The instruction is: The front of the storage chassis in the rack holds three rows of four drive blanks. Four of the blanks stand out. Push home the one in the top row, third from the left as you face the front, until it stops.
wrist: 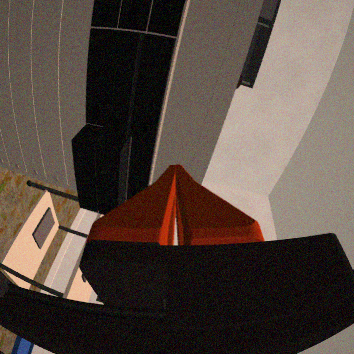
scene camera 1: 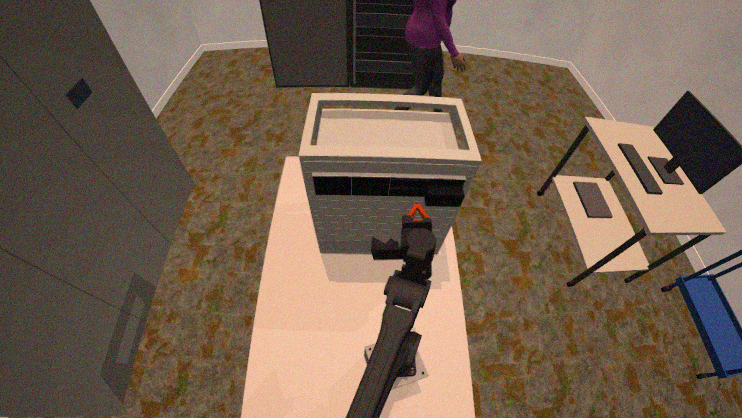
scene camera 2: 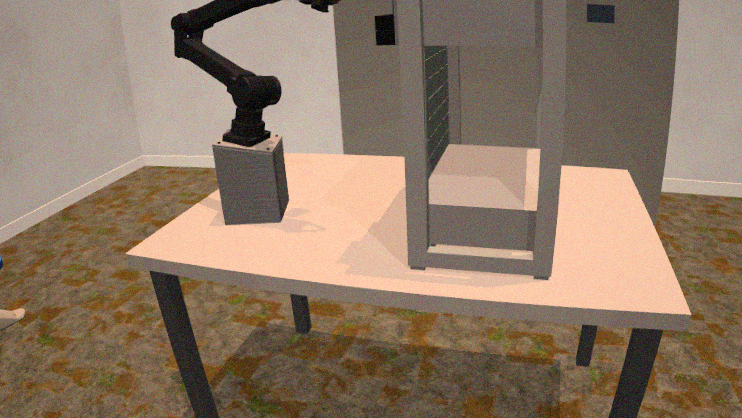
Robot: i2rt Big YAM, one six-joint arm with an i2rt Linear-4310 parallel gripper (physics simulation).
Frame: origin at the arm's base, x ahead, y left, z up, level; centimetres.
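Seen in the pictures: gripper, fingertip midpoint: [wrist: 175, 173] [scene camera 1: 417, 204]; arm's base at its link origin: [scene camera 1: 395, 363] [scene camera 2: 246, 138].
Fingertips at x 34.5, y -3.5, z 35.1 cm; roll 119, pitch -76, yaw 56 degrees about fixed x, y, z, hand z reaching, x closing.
Note:
Pixels of each thing's top centre, then the offset from my fingertips to it. Level surfaces: height alone.
- pale rack at its top centre: [wrist: 232, 41] [scene camera 1: 390, 123] dz +4.1, dx +26.4, dy +5.8 cm
- top row's third blank at its top centre: [wrist: 172, 77] [scene camera 1: 408, 165] dz -2.7, dx +16.0, dy +0.4 cm
- black blank at its top centre: [wrist: 132, 158] [scene camera 2: 412, 14] [scene camera 1: 444, 179] dz -5.5, dx +13.2, dy -10.5 cm
- pale table at its surface level: dz -55.6 cm
The storage chassis front shows as a black band of drive blanks high in the pale rack [scene camera 1: 390, 154] [scene camera 2: 550, 155]. The top row's third blank [scene camera 1: 407, 182] [wrist: 156, 70] is dark; its depth is hard to tell. A black blank [scene camera 1: 444, 196] [scene camera 2: 384, 29] [wrist: 97, 165] stands well out at the right end, apparently in a lower row. My gripper [scene camera 1: 416, 205] [wrist: 175, 173] is shut and empty, its orange fingertips together. The tips appear in front of the chassis and apart from it, near the right half. In the wrist view they overlap the grey panel above the blanks. Scene camera 2 cuts off most of the gripper.
The rack stands on a pale table [scene camera 1: 301, 311] [scene camera 2: 332, 233]. Grey slotted panels [scene camera 1: 363, 223] lie below the blanks. The arm's base block [scene camera 2: 251, 181] stands in front of the rack. A desk [scene camera 1: 685, 215], a blue cart and a person in purple [scene camera 1: 428, 25] are farther off.

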